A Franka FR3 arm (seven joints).
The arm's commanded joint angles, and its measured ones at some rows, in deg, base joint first. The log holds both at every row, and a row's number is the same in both.
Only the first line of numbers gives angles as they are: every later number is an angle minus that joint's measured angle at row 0.
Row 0, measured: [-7.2 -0.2 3.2 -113.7 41.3 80.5 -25.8]
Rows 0 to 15, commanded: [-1.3 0.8 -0.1 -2.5 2.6 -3.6 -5.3]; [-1.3 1.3 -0.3 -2.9 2.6 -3.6 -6.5]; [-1.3 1.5 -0.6 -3.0 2.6 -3.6 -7.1]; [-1.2 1.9 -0.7 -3.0 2.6 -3.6 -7.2]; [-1.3 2.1 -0.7 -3.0 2.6 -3.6 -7.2]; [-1.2 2.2 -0.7 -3.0 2.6 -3.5 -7.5]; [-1.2 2.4 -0.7 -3.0 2.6 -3.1 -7.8]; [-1.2 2.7 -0.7 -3.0 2.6 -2.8 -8.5]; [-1.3 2.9 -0.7 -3.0 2.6 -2.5 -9.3]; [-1.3 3.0 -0.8 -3.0 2.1 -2.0 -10.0]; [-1.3 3.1 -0.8 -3.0 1.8 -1.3 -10.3]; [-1.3 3.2 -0.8 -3.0 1.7 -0.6 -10.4]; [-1.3 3.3 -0.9 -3.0 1.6 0.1 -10.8]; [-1.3 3.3 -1.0 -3.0 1.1 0.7 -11.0]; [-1.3 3.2 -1.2 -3.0 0.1 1.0 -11.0]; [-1.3 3.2 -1.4 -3.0 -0.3 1.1 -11.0]
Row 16, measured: [-0.7 3.4 -1.3 -2.5 0.9 -0.2 -9.7]
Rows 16 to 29, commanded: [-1.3 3.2 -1.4 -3.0 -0.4 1.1 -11.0]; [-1.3 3.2 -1.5 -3.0 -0.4 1.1 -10.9]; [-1.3 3.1 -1.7 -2.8 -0.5 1.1 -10.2]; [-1.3 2.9 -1.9 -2.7 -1.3 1.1 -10.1]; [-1.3 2.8 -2.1 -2.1 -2.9 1.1 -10.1]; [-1.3 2.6 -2.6 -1.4 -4.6 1.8 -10.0]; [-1.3 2.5 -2.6 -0.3 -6.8 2.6 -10.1]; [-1.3 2.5 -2.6 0.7 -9.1 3.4 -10.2]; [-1.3 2.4 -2.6 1.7 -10.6 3.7 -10.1]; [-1.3 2.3 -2.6 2.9 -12.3 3.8 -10.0]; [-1.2 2.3 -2.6 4.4 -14.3 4.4 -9.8]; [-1.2 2.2 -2.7 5.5 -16.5 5.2 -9.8]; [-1.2 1.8 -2.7 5.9 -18.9 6.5 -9.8]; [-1.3 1.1 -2.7 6.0 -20.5 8.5 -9.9]
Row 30, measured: [-0.8 2.6 -3.1 4.5 -15.4 5.0 -9.9]
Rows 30 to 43, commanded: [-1.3 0.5 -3.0 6.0 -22.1 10.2 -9.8]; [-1.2 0.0 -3.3 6.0 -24.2 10.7 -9.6]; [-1.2 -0.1 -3.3 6.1 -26.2 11.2 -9.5]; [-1.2 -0.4 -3.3 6.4 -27.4 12.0 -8.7]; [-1.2 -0.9 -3.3 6.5 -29.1 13.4 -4.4]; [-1.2 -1.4 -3.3 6.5 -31.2 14.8 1.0]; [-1.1 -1.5 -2.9 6.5 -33.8 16.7 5.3]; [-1.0 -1.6 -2.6 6.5 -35.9 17.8 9.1]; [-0.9 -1.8 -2.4 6.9 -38.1 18.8 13.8]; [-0.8 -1.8 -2.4 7.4 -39.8 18.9 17.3]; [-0.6 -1.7 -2.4 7.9 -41.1 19.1 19.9]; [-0.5 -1.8 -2.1 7.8 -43.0 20.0 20.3]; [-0.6 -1.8 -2.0 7.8 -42.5 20.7 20.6]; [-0.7 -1.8 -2.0 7.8 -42.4 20.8 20.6]
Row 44, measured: [-0.7 -1.3 -2.4 7.8 -41.3 19.8 18.9]
